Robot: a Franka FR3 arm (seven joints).
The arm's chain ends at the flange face. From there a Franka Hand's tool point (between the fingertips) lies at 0.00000 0.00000 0.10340 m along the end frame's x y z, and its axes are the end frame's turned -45 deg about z.
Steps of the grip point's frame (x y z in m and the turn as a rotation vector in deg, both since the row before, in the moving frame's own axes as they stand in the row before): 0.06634 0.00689 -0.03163 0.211 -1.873 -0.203; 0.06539 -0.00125 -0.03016 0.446 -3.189 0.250
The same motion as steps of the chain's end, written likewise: 0.05444 -0.04416 -0.03157 -1.175 -1.474 -0.203; 0.05000 -0.05061 -0.03000 -1.940 -2.570 0.250
